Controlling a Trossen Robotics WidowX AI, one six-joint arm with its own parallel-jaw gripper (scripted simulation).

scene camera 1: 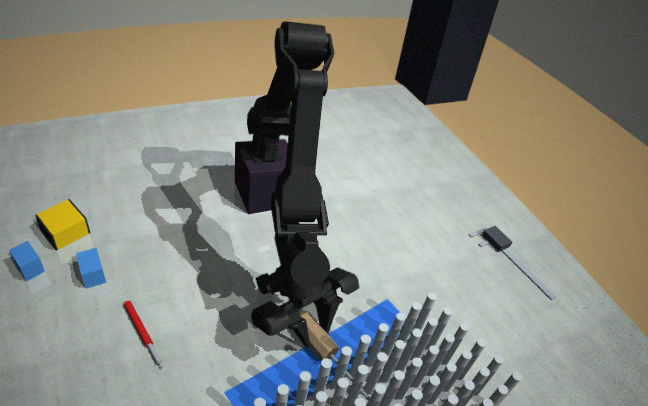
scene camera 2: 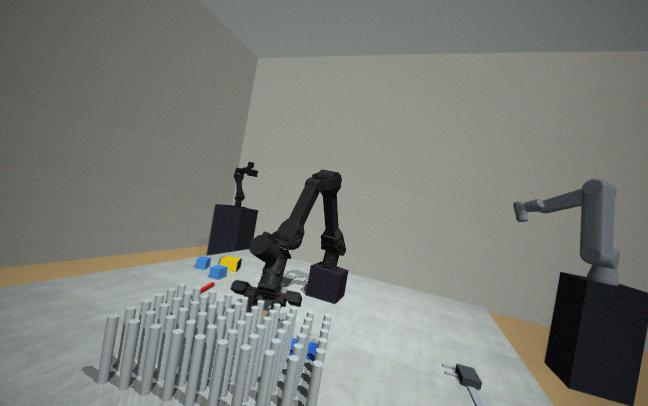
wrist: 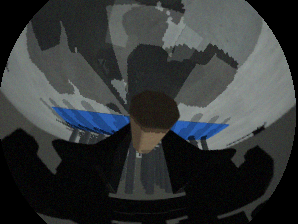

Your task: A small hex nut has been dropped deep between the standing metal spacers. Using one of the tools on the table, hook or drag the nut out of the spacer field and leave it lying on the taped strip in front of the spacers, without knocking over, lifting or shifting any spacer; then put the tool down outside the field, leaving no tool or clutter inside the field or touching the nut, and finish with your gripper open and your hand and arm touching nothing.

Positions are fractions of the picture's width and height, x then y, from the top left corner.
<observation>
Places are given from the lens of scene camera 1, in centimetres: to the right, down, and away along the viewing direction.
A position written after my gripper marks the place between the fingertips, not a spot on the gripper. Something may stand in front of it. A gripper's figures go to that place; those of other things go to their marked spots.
my gripper (scene camera 1: 0.49,0.84): -1, 24, 81
hook tool (scene camera 1: 0.50,0.85): 0, 23, 78
yellow block (scene camera 1: 0.10,0.55): -52, 4, 89
The marked spots on the hook tool and the yellow block are 56 cm apart.
</observation>
